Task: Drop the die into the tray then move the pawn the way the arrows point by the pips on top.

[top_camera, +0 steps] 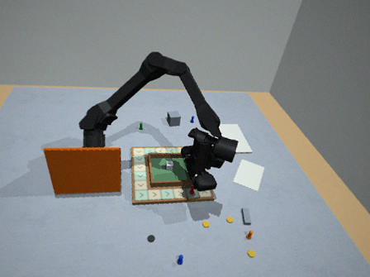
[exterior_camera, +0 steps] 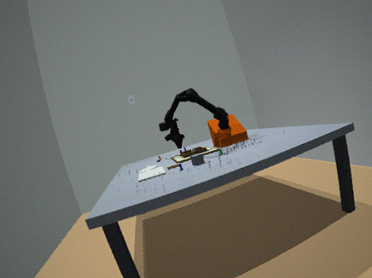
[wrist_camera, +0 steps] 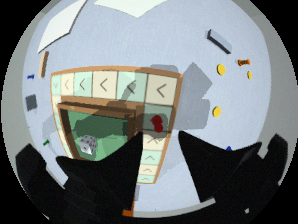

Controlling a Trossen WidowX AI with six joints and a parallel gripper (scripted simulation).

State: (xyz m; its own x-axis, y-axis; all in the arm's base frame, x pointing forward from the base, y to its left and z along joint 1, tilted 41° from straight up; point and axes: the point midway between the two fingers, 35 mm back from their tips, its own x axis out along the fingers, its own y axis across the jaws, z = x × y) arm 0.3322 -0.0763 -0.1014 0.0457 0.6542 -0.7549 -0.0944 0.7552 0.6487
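Right now the red pawn is 3 cm below my gripper tip. Also, from my gripper tip: grey bar 17 cm ahead, 11 cm to the right, 5 cm below; green dice tray 12 cm to the left, 6 cm behind, 5 cm below; white die 13 cm to the left, 6 cm behind, 3 cm below.
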